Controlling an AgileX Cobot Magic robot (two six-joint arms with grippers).
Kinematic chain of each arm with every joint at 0, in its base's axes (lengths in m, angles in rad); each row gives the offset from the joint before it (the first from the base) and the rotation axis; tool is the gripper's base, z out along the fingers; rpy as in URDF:
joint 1: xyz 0 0 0.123 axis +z
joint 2: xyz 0 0 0 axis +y
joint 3: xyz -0.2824 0 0.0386 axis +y
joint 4: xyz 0.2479 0 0.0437 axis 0.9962 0 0.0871
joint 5: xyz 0 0 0 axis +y
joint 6: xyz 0.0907 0 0.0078 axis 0.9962 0 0.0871
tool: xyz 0 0 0 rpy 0 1.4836 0
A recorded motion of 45 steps. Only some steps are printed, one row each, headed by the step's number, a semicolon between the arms.
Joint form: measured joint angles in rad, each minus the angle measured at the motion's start. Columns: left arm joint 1, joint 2, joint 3, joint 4, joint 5, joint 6; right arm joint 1, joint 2, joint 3, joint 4, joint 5, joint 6.
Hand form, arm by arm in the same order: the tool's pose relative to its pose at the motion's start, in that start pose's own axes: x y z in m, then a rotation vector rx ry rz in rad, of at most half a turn. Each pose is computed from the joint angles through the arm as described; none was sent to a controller.
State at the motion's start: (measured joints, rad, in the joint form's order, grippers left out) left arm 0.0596 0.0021 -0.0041 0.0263 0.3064 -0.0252; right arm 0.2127 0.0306 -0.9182 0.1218 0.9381 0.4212
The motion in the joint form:
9: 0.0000 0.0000 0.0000 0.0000 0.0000 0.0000; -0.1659 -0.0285 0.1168 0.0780 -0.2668 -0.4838
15: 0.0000 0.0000 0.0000 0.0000 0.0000 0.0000; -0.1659 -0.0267 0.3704 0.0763 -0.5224 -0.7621
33: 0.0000 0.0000 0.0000 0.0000 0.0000 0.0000; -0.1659 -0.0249 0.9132 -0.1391 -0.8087 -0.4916
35: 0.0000 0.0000 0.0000 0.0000 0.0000 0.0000; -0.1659 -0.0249 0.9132 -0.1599 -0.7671 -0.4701
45: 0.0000 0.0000 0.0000 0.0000 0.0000 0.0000; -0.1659 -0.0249 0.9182 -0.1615 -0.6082 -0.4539
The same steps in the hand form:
9: 0.0000 0.0000 0.0000 0.0000 0.0000 0.0000; 0.0077 0.0062 0.0187 0.0814 -0.2150 -0.4393
15: 0.0000 0.0000 0.0000 0.0000 0.0000 0.0000; 0.0387 -0.0291 0.0627 0.1539 -0.2115 -0.6869
33: 0.0000 0.0000 0.0000 0.0000 0.0000 0.0000; 0.1583 -0.1189 0.1137 0.2814 0.0280 -0.5730
35: 0.0000 0.0000 0.0000 0.0000 0.0000 0.0000; 0.1614 -0.1210 0.1132 0.2939 0.0680 -0.5662
45: 0.0000 0.0000 0.0000 0.0000 0.0000 0.0000; 0.1754 -0.1284 0.1102 0.3339 0.2256 -0.5266

